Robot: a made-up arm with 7 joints. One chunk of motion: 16 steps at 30 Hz.
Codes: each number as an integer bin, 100 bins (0 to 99) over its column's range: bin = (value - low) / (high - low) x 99, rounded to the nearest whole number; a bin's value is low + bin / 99 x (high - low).
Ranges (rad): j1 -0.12..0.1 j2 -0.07..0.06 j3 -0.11..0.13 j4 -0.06..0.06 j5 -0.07..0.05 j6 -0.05..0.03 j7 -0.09..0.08
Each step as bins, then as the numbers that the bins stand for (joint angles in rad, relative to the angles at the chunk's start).
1 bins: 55 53 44 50 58 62 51
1 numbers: 0.0022 -0.0004 -0.0033 0.0006 0.0003 0.0001 -0.0024
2 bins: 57 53 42 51 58 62 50
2 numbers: 0.0067 -0.0004 -0.0082 0.0018 0.0003 0.0001 -0.0041
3 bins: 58 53 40 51 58 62 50
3 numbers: 0.0089 -0.0004 -0.0130 0.0018 0.0003 0.0001 -0.0041
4 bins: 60 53 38 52 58 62 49
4 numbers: 0.0133 -0.0004 -0.0179 0.0030 0.0003 0.0001 -0.0059
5 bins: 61 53 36 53 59 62 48
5 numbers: 0.0156 -0.0004 -0.0227 0.0042 0.0015 0.0001 -0.0076
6 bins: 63 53 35 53 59 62 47
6 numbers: 0.0200 -0.0004 -0.0252 0.0042 0.0015 0.0001 -0.0093
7 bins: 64 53 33 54 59 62 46
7 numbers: 0.0222 -0.0004 -0.0300 0.0055 0.0015 0.0001 -0.0110
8 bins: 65 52 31 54 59 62 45
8 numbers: 0.0244 -0.0017 -0.0348 0.0055 0.0015 0.0001 -0.0127
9 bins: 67 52 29 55 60 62 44
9 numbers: 0.0289 -0.0017 -0.0397 0.0067 0.0027 0.0001 -0.0144
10 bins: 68 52 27 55 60 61 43
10 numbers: 0.0311 -0.0017 -0.0445 0.0067 0.0027 -0.0007 -0.0162
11 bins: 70 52 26 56 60 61 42
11 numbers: 0.0356 -0.0017 -0.0470 0.0079 0.0027 -0.0007 -0.0179
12 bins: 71 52 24 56 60 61 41
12 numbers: 0.0378 -0.0017 -0.0518 0.0079 0.0027 -0.0007 -0.0196
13 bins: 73 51 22 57 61 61 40
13 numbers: 0.0422 -0.0030 -0.0567 0.0091 0.0039 -0.0007 -0.0213
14 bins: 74 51 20 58 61 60 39
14 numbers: 0.0444 -0.0030 -0.0615 0.0103 0.0039 -0.0015 -0.0230
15 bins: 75 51 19 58 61 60 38
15 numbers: 0.0467 -0.0030 -0.0639 0.0103 0.0039 -0.0015 -0.0247
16 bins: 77 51 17 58 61 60 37
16 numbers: 0.0511 -0.0030 -0.0688 0.0103 0.0039 -0.0015 -0.0265
